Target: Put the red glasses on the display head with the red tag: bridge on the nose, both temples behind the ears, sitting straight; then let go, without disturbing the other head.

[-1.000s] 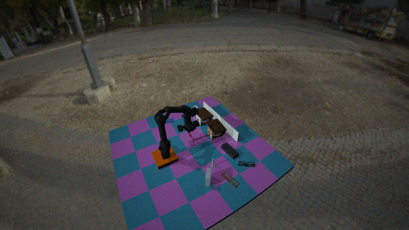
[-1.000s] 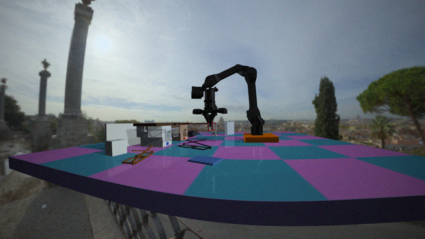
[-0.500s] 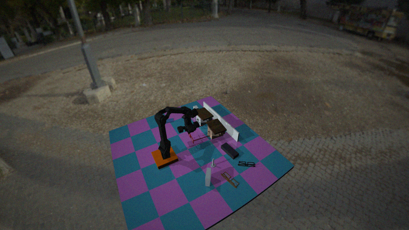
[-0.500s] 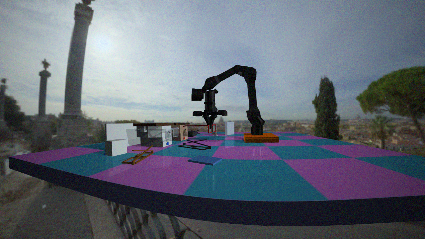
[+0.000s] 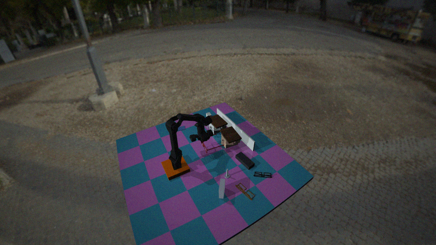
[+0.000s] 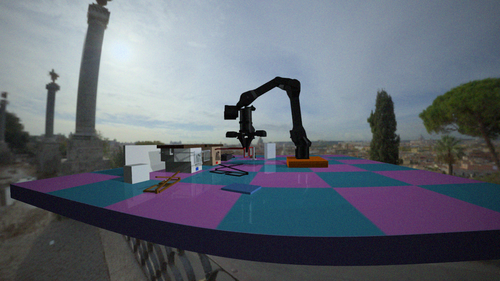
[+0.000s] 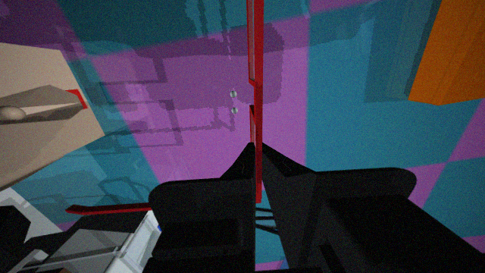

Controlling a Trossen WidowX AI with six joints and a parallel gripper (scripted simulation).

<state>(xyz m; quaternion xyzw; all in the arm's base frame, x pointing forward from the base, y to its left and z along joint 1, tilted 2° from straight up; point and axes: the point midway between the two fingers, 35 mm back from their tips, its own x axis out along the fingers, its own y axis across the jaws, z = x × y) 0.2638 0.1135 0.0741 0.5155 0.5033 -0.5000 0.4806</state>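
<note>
The skin-coloured head is 220 mm ahead of my gripper tip, 40 mm to the right of it and 10 mm below it. Round my gripper tip: post (350 mm to the right, 50 mm ahead, 40 mm below); then pale translucent head (200 mm ahead, 180 mm to the left, 10 mm below); then white wall (340 mm ahead, 80 mm to the left, 10 mm below).
</note>
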